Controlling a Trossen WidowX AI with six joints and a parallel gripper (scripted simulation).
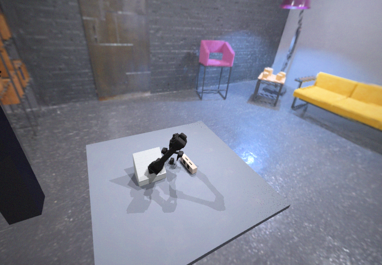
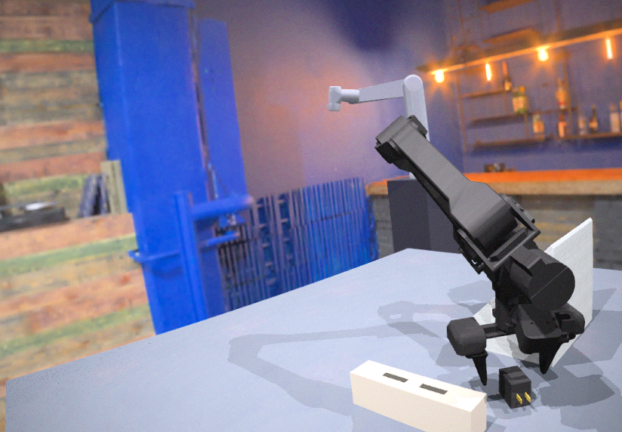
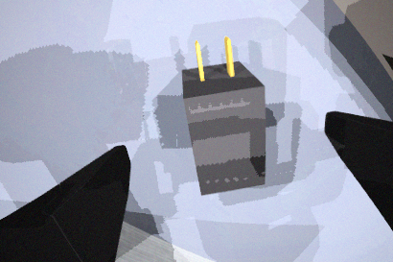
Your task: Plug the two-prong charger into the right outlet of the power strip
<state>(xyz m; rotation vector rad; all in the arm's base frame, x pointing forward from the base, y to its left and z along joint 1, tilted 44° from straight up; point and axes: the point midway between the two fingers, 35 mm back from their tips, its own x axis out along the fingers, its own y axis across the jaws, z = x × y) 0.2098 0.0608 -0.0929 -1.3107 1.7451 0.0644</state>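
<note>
Right now my gripper tip is 10 mm short of the dark grey charger, 10 mm to the right of it and 10 mm above it.
</note>
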